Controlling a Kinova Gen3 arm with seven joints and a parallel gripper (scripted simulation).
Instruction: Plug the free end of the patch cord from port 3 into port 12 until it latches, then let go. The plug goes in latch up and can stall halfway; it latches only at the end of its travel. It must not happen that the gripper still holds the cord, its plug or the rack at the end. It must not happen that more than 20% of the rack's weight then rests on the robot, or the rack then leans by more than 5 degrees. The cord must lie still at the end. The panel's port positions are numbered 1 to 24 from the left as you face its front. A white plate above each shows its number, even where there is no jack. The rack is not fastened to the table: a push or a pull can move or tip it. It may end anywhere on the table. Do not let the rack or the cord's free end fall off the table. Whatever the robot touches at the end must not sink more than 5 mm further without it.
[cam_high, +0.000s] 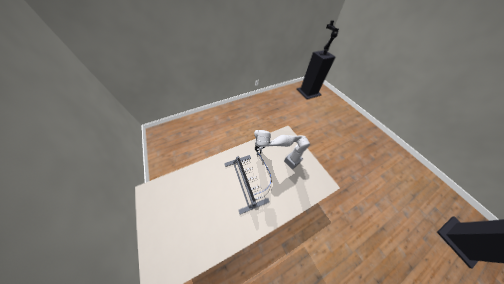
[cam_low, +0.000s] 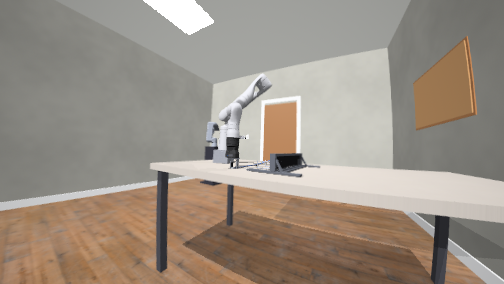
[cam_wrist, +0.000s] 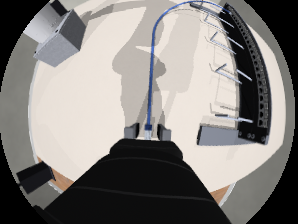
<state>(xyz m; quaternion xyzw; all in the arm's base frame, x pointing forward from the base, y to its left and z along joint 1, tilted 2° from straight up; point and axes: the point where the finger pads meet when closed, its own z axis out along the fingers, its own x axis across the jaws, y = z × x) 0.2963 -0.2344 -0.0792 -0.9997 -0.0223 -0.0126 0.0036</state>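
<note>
Now: hand 10 mm to the left of the plug and 10 mm above it.
</note>
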